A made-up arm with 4 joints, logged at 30 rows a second.
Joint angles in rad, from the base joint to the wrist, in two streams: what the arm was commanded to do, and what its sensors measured. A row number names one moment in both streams.
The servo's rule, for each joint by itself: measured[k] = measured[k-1] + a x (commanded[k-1-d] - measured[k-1]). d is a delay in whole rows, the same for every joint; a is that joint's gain. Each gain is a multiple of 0.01, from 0.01 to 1. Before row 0 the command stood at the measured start. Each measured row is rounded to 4 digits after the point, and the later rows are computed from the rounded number. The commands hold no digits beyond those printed.
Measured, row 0:
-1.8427, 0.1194, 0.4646, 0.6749
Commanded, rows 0 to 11:
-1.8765, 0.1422, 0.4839, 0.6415
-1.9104, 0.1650, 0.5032, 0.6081
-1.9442, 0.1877, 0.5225, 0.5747
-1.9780, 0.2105, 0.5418, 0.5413
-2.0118, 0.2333, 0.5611, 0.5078
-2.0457, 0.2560, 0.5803, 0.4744
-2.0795, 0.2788, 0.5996, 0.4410
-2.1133, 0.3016, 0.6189, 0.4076
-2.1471, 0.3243, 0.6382, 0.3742
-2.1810, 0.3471, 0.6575, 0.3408
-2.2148, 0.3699, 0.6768, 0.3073
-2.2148, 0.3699, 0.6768, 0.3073
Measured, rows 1 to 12:
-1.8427, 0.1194, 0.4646, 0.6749
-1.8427, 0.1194, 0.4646, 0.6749
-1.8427, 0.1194, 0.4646, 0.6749
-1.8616, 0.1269, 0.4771, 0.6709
-1.8889, 0.1395, 0.4941, 0.6634
-1.9199, 0.1554, 0.5126, 0.6528
-1.9524, 0.1736, 0.5316, 0.6394
-1.9857, 0.1933, 0.5508, 0.6236
-2.0193, 0.2140, 0.5700, 0.6057
-2.0530, 0.2354, 0.5892, 0.5859
-2.0868, 0.2572, 0.6085, 0.5645
-2.1206, 0.2793, 0.6278, 0.5417
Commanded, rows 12 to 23:
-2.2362, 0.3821, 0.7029, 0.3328
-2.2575, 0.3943, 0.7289, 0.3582
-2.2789, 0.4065, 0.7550, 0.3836
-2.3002, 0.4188, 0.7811, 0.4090
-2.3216, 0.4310, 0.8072, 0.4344
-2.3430, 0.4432, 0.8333, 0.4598
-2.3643, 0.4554, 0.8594, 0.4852
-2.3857, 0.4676, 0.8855, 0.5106
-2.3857, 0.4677, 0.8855, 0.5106
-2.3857, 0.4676, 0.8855, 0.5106
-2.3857, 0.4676, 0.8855, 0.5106
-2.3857, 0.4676, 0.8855, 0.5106
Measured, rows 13 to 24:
-2.1544, 0.3017, 0.6471, 0.5176
-2.1882, 0.3242, 0.6664, 0.4924
-2.2031, 0.3393, 0.6732, 0.4702
-2.2216, 0.3534, 0.6925, 0.4537
-2.2417, 0.3669, 0.7162, 0.4422
-2.2625, 0.3800, 0.7414, 0.4352
-2.2836, 0.3928, 0.7672, 0.4321
-2.3049, 0.4054, 0.7932, 0.4324
-2.3262, 0.4179, 0.8193, 0.4357
-2.3475, 0.4303, 0.8454, 0.4416
-2.3689, 0.4426, 0.8715, 0.4499
-2.3783, 0.4509, 0.8806, 0.4572

